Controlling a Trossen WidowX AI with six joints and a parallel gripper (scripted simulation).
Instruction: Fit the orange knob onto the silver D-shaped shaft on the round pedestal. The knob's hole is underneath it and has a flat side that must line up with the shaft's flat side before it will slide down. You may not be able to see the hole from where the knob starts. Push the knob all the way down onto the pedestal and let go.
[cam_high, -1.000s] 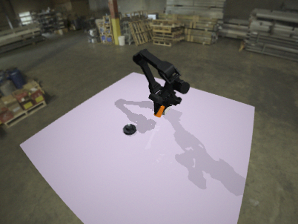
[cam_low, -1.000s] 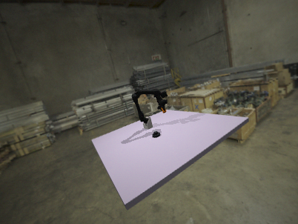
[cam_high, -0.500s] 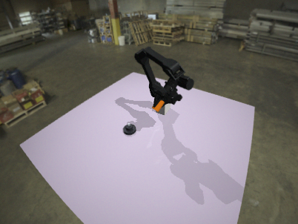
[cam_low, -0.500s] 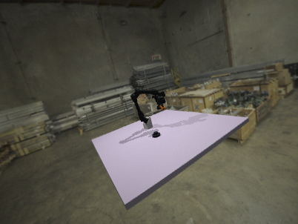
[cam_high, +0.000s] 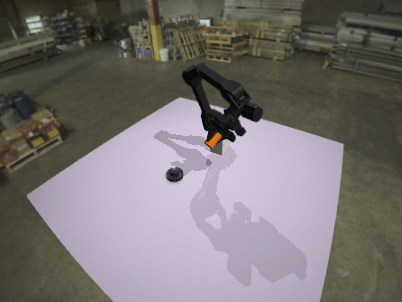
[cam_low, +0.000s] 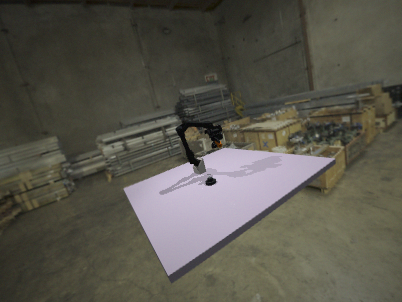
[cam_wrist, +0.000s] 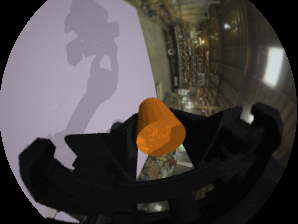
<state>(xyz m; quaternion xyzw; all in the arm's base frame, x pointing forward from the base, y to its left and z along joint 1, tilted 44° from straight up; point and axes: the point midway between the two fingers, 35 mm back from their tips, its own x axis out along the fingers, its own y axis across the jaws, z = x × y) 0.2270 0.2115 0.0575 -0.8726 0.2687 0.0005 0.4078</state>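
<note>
Right now the orange knob is 30 mm behind my gripper tip, 10 mm to the left of it and 20 mm above it. From my gripper tip the other things lie so: round pedestal: 40 mm ahead, 180 mm to the right, 220 mm below.
</note>
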